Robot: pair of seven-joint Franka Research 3 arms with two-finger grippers.
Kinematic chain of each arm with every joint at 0, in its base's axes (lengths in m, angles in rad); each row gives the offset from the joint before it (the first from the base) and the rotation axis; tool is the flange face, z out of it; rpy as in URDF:
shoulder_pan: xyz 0 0 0.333 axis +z
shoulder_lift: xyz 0 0 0 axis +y
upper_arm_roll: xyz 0 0 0.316 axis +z
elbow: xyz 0.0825 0 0 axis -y
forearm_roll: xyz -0.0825 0 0.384 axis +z
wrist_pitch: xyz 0 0 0 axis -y
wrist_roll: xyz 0.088 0 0 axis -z
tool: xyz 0 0 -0.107 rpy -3.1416 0 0
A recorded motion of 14 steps. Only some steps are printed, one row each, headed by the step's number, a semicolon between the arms.
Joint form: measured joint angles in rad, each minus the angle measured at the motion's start. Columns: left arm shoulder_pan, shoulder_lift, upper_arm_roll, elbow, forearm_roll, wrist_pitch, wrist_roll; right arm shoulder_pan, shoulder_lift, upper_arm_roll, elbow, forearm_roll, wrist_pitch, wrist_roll.
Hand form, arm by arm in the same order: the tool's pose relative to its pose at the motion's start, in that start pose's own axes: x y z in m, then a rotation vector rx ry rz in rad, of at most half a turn. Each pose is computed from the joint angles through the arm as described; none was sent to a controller.
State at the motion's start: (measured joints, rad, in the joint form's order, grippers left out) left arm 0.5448 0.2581 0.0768 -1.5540 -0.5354 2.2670 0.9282; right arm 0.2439 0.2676 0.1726 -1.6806 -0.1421 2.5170 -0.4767
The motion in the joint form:
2: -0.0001 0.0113 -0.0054 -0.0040 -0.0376 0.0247 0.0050; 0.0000 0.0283 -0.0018 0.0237 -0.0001 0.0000 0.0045
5: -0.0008 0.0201 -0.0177 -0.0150 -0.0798 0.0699 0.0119; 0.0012 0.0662 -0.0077 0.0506 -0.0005 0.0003 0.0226
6: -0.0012 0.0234 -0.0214 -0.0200 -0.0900 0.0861 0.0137; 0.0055 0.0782 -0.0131 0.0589 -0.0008 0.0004 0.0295
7: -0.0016 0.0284 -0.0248 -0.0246 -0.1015 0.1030 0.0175; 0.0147 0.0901 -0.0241 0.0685 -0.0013 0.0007 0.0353
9: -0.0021 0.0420 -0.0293 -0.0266 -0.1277 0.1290 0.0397; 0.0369 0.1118 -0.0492 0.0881 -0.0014 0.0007 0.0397
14: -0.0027 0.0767 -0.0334 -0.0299 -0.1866 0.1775 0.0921; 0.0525 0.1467 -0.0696 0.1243 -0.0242 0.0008 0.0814
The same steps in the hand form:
2: -0.0006 -0.0002 0.0079 -0.0083 0.0259 -0.0215; 0.0009 0.0030 0.0099 0.0040 -0.0028 0.0089
5: 0.0001 0.0019 0.0167 -0.0088 0.0631 -0.0431; -0.0003 0.0068 0.0254 0.0099 -0.0119 0.0334
6: -0.0005 0.0023 0.0202 -0.0067 0.0720 -0.0494; -0.0005 0.0074 0.0304 0.0112 -0.0156 0.0410
7: -0.0015 0.0024 0.0244 -0.0045 0.0809 -0.0554; -0.0004 0.0081 0.0352 0.0100 -0.0191 0.0465
9: -0.0032 0.0012 0.0327 -0.0032 0.0979 -0.0554; 0.0009 0.0091 0.0432 0.0060 -0.0251 0.0492
14: -0.0110 -0.0042 0.0529 -0.0010 0.1254 -0.0597; 0.0033 0.0130 0.0539 -0.0119 -0.0335 0.0741

